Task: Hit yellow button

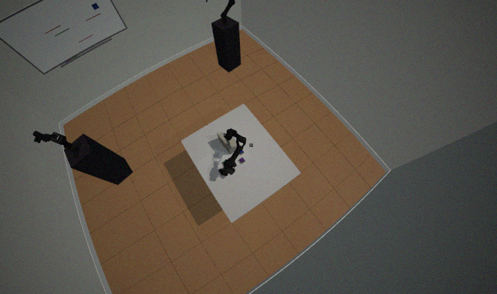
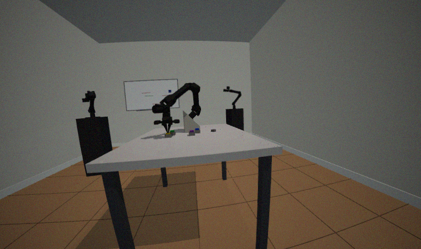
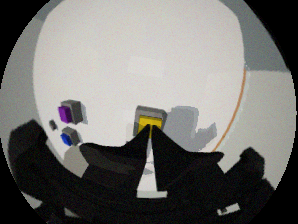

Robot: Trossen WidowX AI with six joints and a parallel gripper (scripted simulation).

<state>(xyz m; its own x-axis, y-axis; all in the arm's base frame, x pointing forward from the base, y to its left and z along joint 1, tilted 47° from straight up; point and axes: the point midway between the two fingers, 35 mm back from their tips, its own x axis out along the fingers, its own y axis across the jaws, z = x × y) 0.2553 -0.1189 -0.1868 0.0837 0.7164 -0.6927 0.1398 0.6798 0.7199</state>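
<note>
Now: the yellow button 10 mm below my gripper tip. Round my gripper tip: blue button (240 mm to the left, 70 mm behind); then green button (90 mm behind, 30 mm to the left); then purple button (180 mm to the left, 10 mm ahead).
</note>
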